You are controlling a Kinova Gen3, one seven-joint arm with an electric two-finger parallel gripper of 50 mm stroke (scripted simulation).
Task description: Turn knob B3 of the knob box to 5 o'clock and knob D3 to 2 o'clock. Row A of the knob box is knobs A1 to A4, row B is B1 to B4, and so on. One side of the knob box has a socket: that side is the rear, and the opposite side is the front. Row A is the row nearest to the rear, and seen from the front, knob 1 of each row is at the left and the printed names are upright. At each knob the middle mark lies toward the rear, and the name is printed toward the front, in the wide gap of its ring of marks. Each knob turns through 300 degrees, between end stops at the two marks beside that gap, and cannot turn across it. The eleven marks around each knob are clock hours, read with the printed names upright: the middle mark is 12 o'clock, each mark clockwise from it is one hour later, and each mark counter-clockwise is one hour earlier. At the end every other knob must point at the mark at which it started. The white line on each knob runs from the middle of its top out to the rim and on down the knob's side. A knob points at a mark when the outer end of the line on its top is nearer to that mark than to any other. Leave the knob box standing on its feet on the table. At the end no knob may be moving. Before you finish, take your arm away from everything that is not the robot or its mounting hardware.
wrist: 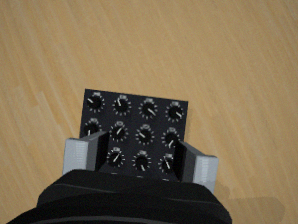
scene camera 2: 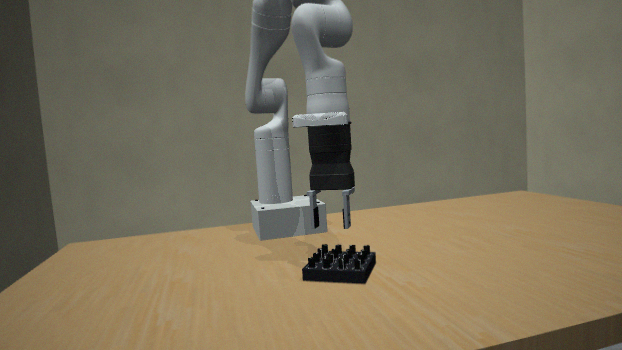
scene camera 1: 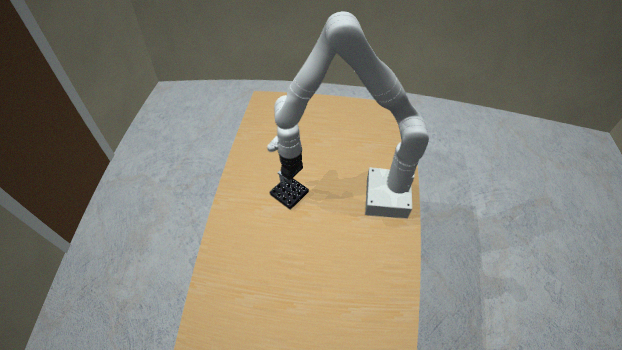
Labels:
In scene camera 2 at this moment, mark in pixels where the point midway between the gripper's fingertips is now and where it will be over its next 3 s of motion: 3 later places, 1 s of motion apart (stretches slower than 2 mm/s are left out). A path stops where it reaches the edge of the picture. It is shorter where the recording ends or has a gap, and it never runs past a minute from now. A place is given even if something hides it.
My gripper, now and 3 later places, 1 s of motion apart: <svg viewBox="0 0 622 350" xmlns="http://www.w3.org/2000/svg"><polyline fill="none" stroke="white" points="331,227 336,229 341,231 343,232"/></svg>

